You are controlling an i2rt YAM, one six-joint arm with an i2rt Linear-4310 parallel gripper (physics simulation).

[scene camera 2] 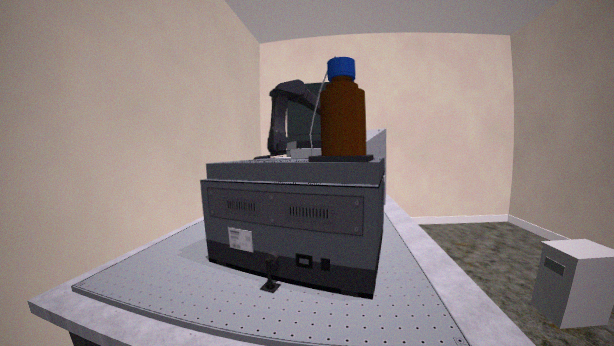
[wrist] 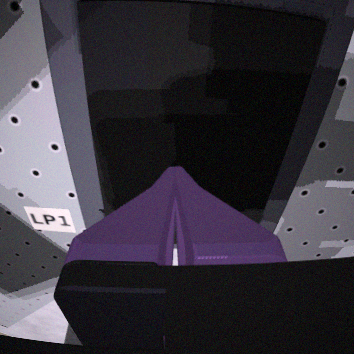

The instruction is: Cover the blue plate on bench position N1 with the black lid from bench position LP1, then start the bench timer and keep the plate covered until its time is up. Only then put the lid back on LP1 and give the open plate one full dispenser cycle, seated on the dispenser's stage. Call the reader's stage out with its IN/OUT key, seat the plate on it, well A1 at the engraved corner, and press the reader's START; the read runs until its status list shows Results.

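Frame: origin at the arm's base, x right, y ahead, z up, level; centimetres.
Seen in the pictures: gripper, fingertip midpoint: (wrist: 174, 177).
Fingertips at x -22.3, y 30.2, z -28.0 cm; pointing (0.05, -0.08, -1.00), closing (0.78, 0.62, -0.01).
Observation:
Offsets run from my fingertips to a thing's top centre. "*": to the spot under its first point. Level surfaces: height alone.
My gripper (wrist: 174, 177) is shut, its purple fingertips together with no object seen between them. In the wrist view the fingers are in front of the near part of a glossy black rectangle {* dy +2.1, dx -2.9, dz +0.0 cm} (wrist: 150, 110) with a grey rim. It is beside the LP1 label {* dy -9.5, dx -3.3, dz -1.8 cm} (wrist: 50, 219); I cannot tell from this view whether it is the black lid itself. The fingers hide its near edge, and I cannot tell whether they touch it. The blue plate and the timer cannot be made out in either view. The gripper is hidden in the scene view.
A large grey instrument {* dy -9.5, dx -49.0, dz +12.1 cm} (scene camera 2: 290, 215) stands on the perforated bench board {dz -1.8 cm} (scene camera 2: 165, 300), its vented panel towards the camera. An amber bottle {* dy -18.9, dx -47.7, dz +28.2 cm} (scene camera 2: 343, 120) with a blue cap and thin tube stands on top. The dark arm (scene camera 2: 277, 120) shows behind it. A white box (scene camera 2: 585, 285) is at right.

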